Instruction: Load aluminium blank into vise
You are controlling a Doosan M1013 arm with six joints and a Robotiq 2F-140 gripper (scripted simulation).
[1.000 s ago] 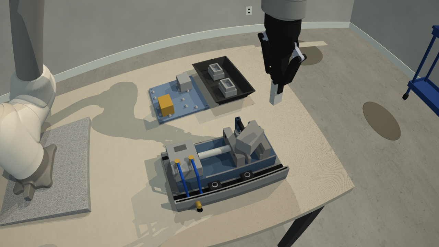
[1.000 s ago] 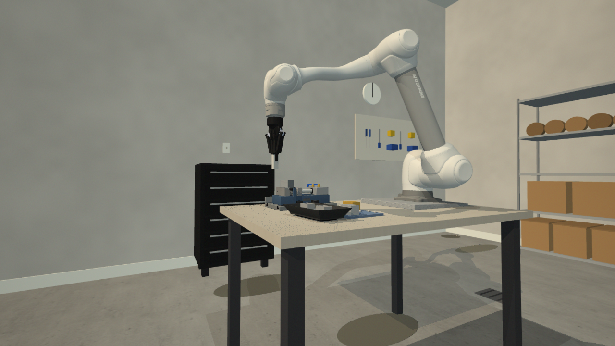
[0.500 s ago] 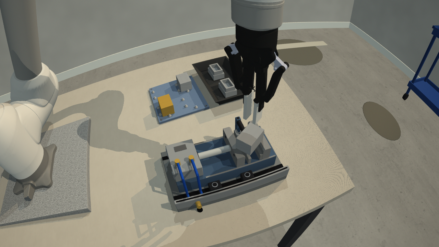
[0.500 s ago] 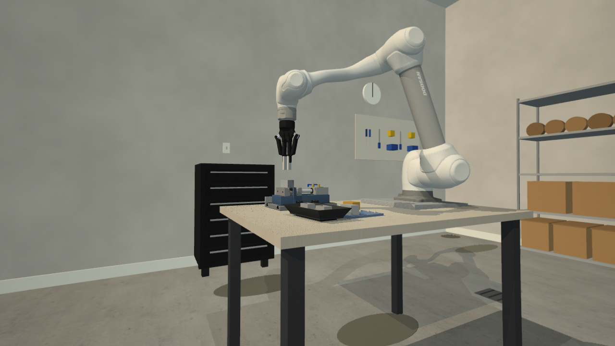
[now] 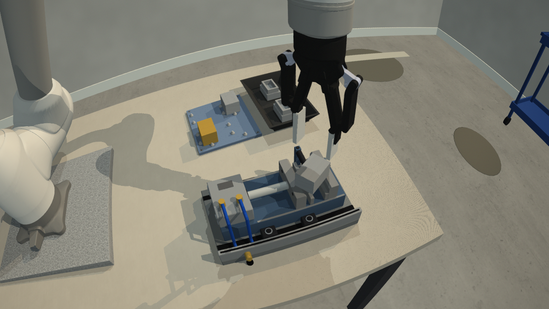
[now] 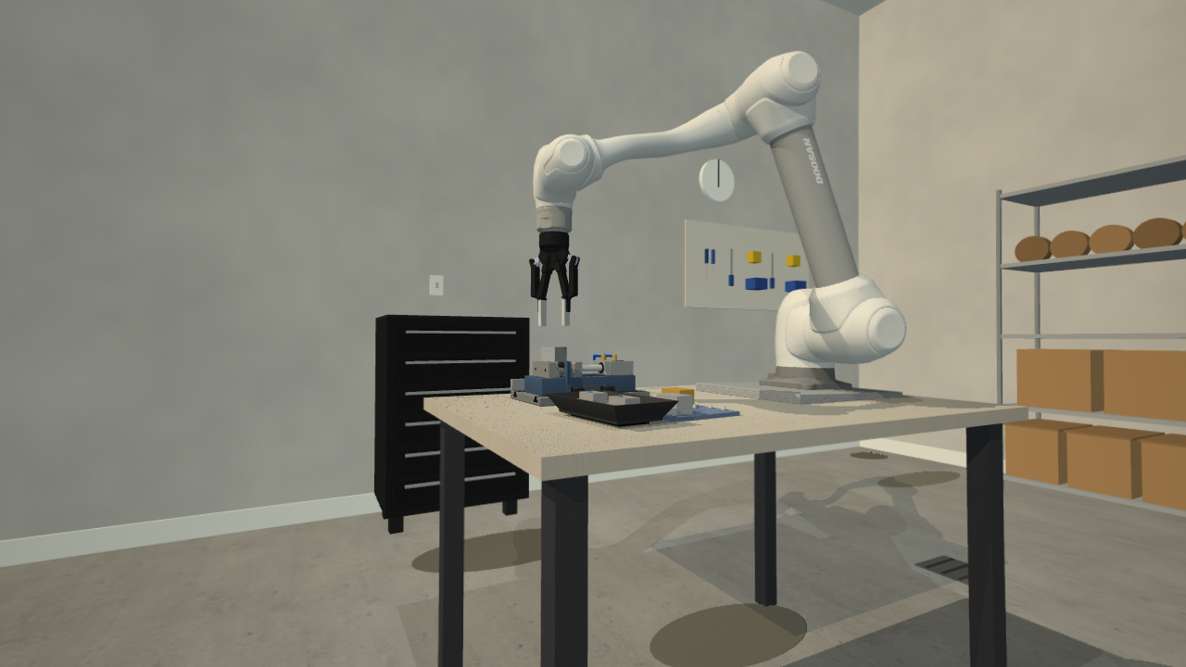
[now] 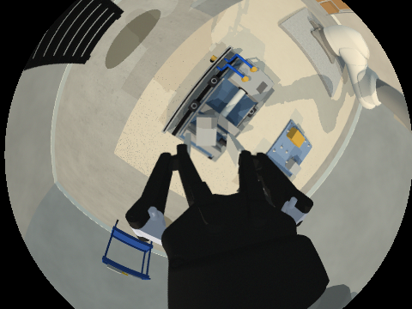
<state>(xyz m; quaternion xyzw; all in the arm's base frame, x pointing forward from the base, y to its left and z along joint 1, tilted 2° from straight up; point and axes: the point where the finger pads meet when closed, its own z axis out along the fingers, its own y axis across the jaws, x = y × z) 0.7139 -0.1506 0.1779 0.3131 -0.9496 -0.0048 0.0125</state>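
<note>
My hand is 10 cm above the aluminium blank. The rest, counted from my hand: fixed jaw (3 cm ahead, 2 cm to the left, 14 cm below); then work stop (6 cm to the left, 12 cm below); then moving jaw (3 cm behind, 2 cm to the left, 14 cm below).
</note>
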